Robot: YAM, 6 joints.
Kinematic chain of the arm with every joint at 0, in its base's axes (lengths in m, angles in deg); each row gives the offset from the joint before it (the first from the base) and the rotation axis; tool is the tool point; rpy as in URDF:
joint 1: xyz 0 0 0.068 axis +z
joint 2: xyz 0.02 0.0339 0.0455 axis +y
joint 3: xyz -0.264 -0.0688 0 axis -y
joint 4: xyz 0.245 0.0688 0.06 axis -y
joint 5: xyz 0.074 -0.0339 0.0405 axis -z
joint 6: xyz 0.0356 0 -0.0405 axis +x
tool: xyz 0 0 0 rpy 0 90 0
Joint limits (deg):
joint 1: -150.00..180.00
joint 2: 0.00..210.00
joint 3: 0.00..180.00
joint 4: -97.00..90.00
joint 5: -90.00..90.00
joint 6: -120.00..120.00
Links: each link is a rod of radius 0.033 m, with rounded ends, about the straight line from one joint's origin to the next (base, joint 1, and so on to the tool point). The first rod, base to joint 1, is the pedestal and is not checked.
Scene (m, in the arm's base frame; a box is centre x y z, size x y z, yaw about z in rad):
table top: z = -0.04
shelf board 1: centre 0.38 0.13 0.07 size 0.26 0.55 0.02 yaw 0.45
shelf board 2: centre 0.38 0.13 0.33 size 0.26 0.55 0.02 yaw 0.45
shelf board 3: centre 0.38 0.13 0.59 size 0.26 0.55 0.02 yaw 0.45
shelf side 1: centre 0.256 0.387 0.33 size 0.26 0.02 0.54 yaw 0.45
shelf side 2: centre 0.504 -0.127 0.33 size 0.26 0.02 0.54 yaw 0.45
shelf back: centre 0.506 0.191 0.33 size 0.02 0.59 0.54 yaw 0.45
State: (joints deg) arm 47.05 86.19 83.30 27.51 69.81 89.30
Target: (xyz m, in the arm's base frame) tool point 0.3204 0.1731 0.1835
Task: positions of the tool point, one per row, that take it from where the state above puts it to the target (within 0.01 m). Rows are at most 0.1 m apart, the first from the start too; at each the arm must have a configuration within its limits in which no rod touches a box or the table.
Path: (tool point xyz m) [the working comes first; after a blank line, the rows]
Joints at the target: 33.68 103.48 54.46 20.33 70.93 89.30
Straight joint move there: touches shelf board 2.

1: 0.1917 0.2016 0.4689
2: 0.1427 0.1771 0.4688
3: 0.1029 0.1475 0.4605
4: 0.1223 0.1489 0.3913
5: 0.1349 0.1365 0.3200
6: 0.1374 0.1125 0.2498
7: 0.1276 0.0800 0.1835
8: 0.1671 0.1061 0.2036
9: 0.2141 0.1322 0.2110
10: 0.2662 0.1554 0.2044
11: 0.3204 0.1731 0.1835

